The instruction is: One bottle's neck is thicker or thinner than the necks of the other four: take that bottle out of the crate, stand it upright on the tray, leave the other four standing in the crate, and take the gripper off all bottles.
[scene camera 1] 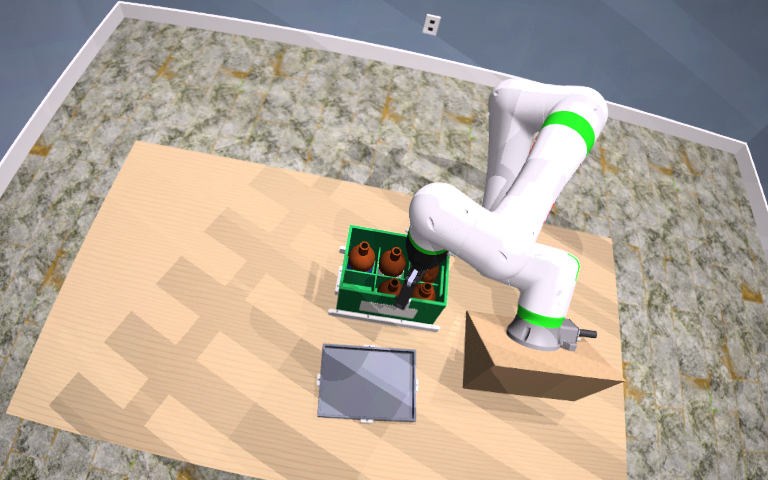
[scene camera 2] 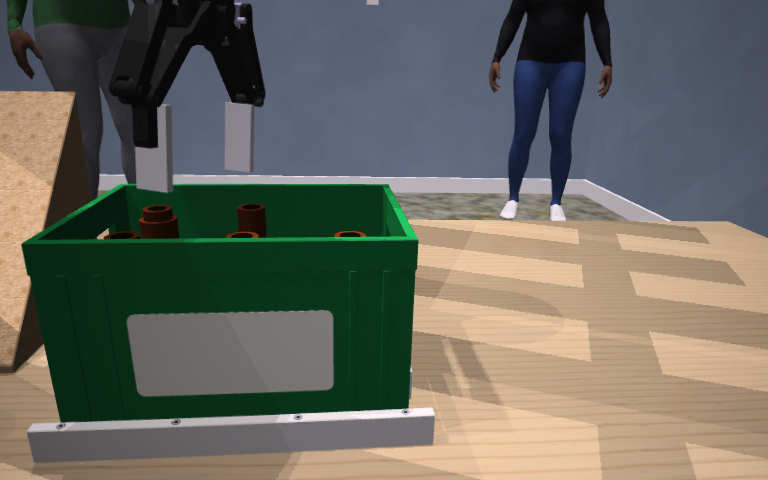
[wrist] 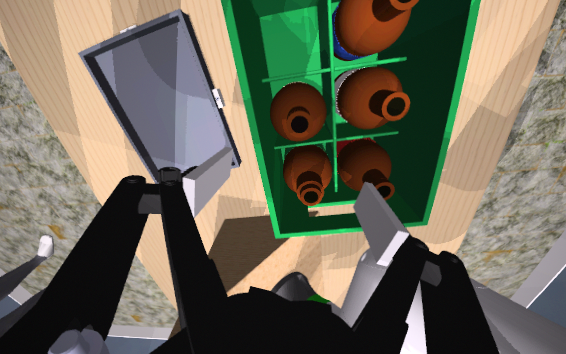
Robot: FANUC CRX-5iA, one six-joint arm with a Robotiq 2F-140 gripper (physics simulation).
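Seen in the pictures: gripper, between the fingertips: [scene camera 2: 202, 178] [wrist: 295, 178]; arm's base, origin of its link: [scene camera 1: 533, 338].
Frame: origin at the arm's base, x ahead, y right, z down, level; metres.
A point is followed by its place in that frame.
Note:
The green crate [scene camera 1: 348, 302] {x 0.500, y 0.041, z 0.027 m} [scene camera 2: 226, 255] {x 0.390, y 0.225, z -0.047 m} [wrist: 350, 230] {x 0.259, y 0.131, z -0.057 m} holds five upright brown bottles. The front-right bottle [scene camera 1: 425, 290] {x 0.311, y 0.077, z -0.043 m} [scene camera 2: 159, 228] {x 0.310, y 0.104, z -0.030 m} [wrist: 306, 164] {x 0.330, y 0.088, z -0.004 m} has a stepped neck, which looks thicker below its mouth than the others. The front-middle bottle [scene camera 1: 389, 288] {x 0.402, y 0.077, z -0.023 m} [scene camera 2: 251, 221] {x 0.393, y 0.098, z -0.034 m} [wrist: 298, 106] {x 0.406, y 0.087, z -0.017 m}, back-left bottle [scene camera 1: 361, 259] {x 0.483, y 0.156, z -0.005 m} [wrist: 372, 27] {x 0.466, y 0.167, z -0.008 m}, back-middle bottle [scene camera 1: 390, 262] {x 0.404, y 0.160, z -0.007 m} [wrist: 369, 97] {x 0.402, y 0.164, z -0.010 m} and back-right bottle [scene camera 1: 430, 273] {x 0.292, y 0.147, z -0.003 m} [wrist: 364, 161] {x 0.323, y 0.163, z -0.004 m} have plain necks. My gripper [scene camera 2: 196, 153] {x 0.346, y 0.075, z -0.070 m} [wrist: 295, 178] {x 0.346, y 0.075, z -0.070 m} is open and empty above the crate's right part, its pads above the necks. The grey tray [scene camera 1: 362, 387] {x 0.431, y -0.157, z 0.113 m} [wrist: 150, 90] {x 0.461, y -0.166, z 0.113 m} is bare.
The crate's front-left compartment [wrist: 292, 45] {x 0.480, y 0.091, z 0.110 m} is empty. White rails [scene camera 1: 382, 320] {x 0.400, y 0.028, z 0.088 m} [scene camera 2: 232, 435] {x 0.386, y 0.236, z 0.099 m} run beside the crate. The wooden pedestal [scene camera 1: 543, 379] {x 0.009, y -0.128, z -0.072 m} [scene camera 2: 33, 198] {x 0.139, y -0.023, z -0.028 m} stands right of it in scene camera 1. Crate dividers [wrist: 334, 120] {x 0.375, y 0.132, z 0.024 m} rise between bottles. Two people stand in the background of scene camera 2.

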